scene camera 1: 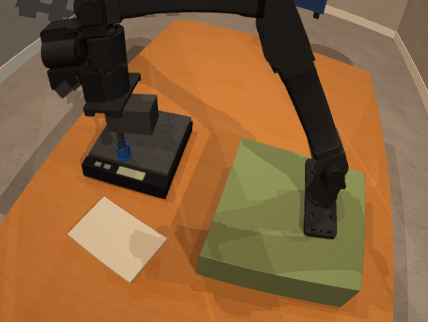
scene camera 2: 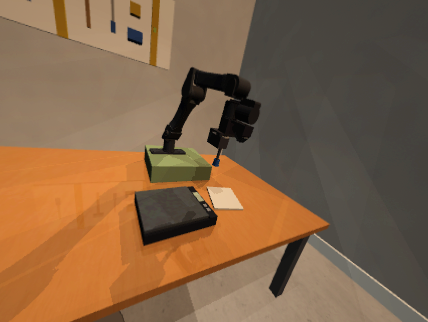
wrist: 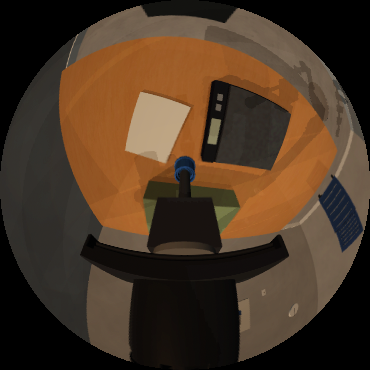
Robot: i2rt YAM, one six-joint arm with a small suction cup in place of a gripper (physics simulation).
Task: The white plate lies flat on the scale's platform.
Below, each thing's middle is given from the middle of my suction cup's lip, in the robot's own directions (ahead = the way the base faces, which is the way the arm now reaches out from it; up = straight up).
Right now my suction cup is 1 cm short of the white plate [scene camera 1: 124, 244], 8 cm to the right of it and 17 cm above it. From my suction cup the other things lie so: scale [scene camera 1: 155, 158] 4 cm ahead, 17 cm to the right, 15 cm below.
